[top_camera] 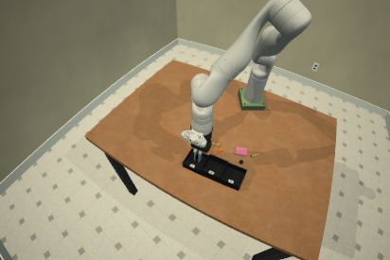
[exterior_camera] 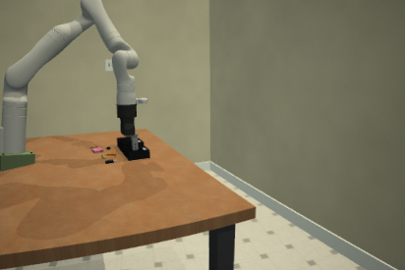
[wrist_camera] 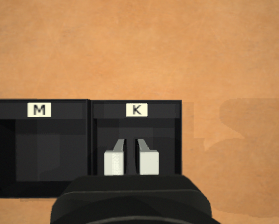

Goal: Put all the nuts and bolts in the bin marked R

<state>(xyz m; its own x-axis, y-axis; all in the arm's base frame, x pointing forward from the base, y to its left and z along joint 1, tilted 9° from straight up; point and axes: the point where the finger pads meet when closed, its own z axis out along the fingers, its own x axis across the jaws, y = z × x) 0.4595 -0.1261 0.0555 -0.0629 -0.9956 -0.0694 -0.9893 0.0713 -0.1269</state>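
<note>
Right now my hand is 10 mm short of the black bin tray, 80 mm to the right of it and 20 mm above it. The rest, counted from my hand: dark hex nut 70 mm behind, 170 mm to the left, 40 mm below; then black USB stick 100 mm behind, 40 mm to the right, 40 mm below; then orange marker 80 mm behind, 60 mm to the left, 40 mm below.
</note>
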